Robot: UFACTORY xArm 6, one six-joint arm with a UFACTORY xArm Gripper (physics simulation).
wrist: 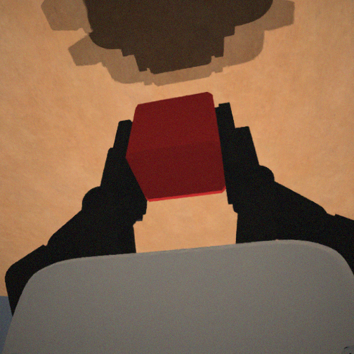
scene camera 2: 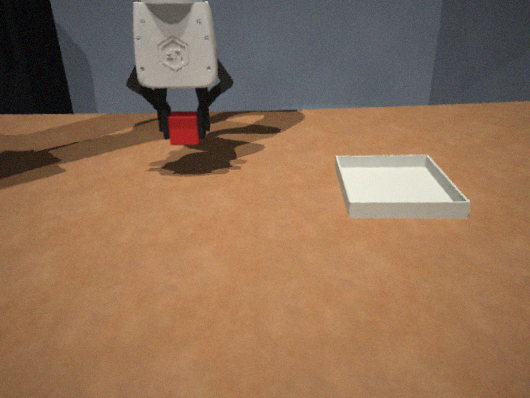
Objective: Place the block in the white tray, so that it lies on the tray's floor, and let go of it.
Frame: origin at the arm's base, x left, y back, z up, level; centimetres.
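Seen in the pictures: gripper, fingertip midpoint: (scene camera 2: 185, 136).
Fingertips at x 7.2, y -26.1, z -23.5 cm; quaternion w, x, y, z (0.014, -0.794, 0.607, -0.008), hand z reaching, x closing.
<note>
Offsets run from my fingertips to a thing's middle. Level surfaces: height alone.
A red block {dz +1.1, dx +0.1, dy +0.0 cm} (scene camera 2: 184, 129) (wrist: 176, 145) is held between the two black fingers, above the table at the back left in the scene view. My gripper (scene camera 2: 184, 131) (wrist: 179, 132) is shut on the block, with a finger on each side of it. A shadow lies on the table below the block, apart from it. The white tray {dz -4.9, dx +0.0, dy -28.3 cm} (scene camera 2: 409, 210) stands on the table to the right of the gripper and nearer the camera. It is square with low walls, and its floor shows bare. The tray does not show in the wrist view.
The brown wooden table {dz -5.8 cm} (scene camera 2: 240, 280) (wrist: 305, 120) spreads under the gripper and the tray. Its back edge runs behind the gripper, with a blue-grey wall (scene camera 2: 325, 55) beyond. A dark upright shape (scene camera 2: 30, 55) stands at the far left in the scene view.
</note>
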